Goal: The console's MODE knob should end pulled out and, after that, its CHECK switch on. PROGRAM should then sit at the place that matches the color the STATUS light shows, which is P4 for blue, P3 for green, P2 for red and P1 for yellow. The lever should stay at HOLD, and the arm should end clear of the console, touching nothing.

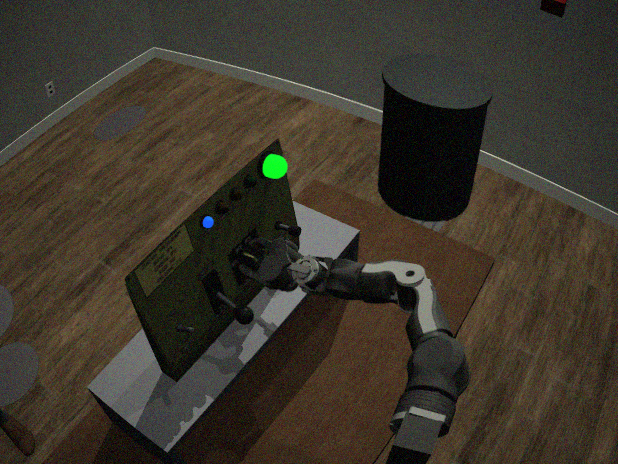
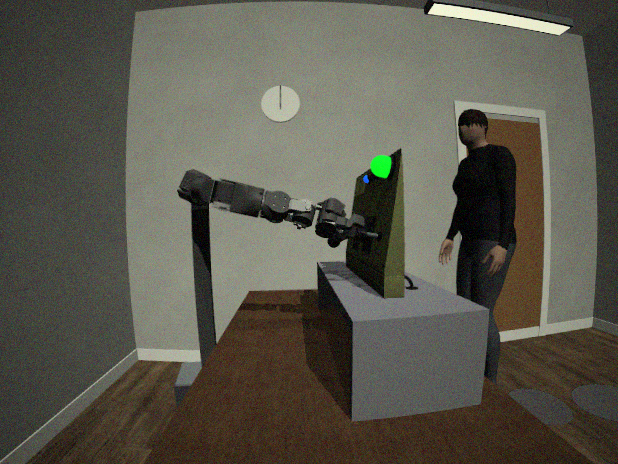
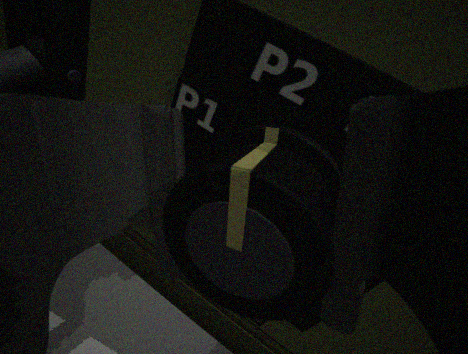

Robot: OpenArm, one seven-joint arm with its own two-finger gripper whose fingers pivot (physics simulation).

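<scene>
The green console (image 1: 155, 320) (image 2: 395, 260) stands tilted. My gripper (image 1: 248, 257) (image 2: 362, 229) (image 3: 253, 200) is shut on the PROGRAM knob (image 3: 240, 270), one finger on each side, and the knob's yellow pointer is toward P2. A large lamp (image 1: 275, 166) (image 2: 381, 166) glows green, and a small lamp (image 1: 208, 222) (image 2: 366, 179) in the row glows blue; their labels cannot be read. The MODE knob (image 1: 295, 230) sticks out at the right. The lever (image 1: 244, 315) (image 3: 17, 65) and the small CHECK switch (image 1: 185, 328) are left of my gripper; their position labels cannot be read.
The console stands on a grey block (image 1: 120, 372) (image 2: 420, 365). An instruction plate (image 1: 165, 260) is at its upper left. A black cylinder (image 1: 430, 155) stands behind at the right. A person (image 2: 482, 200) stands behind the console, by a door (image 2: 520, 215).
</scene>
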